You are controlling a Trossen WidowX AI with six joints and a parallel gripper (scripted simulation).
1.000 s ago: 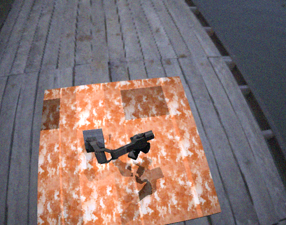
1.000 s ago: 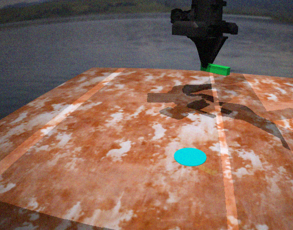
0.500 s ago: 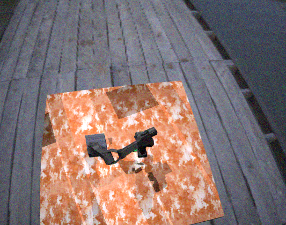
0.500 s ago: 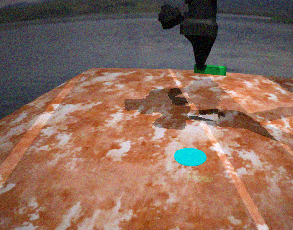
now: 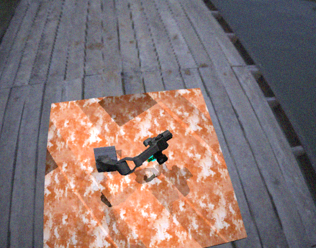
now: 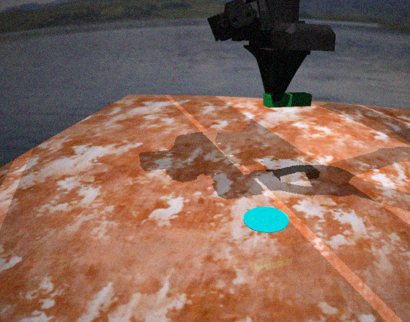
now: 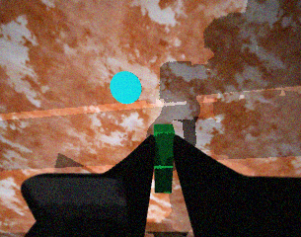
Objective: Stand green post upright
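Right now the green post is 20 mm behind my gripper tip and 10 mm to the right of it. Round my gripper tip: cyan circle (140 mm below, 70 mm to the left).
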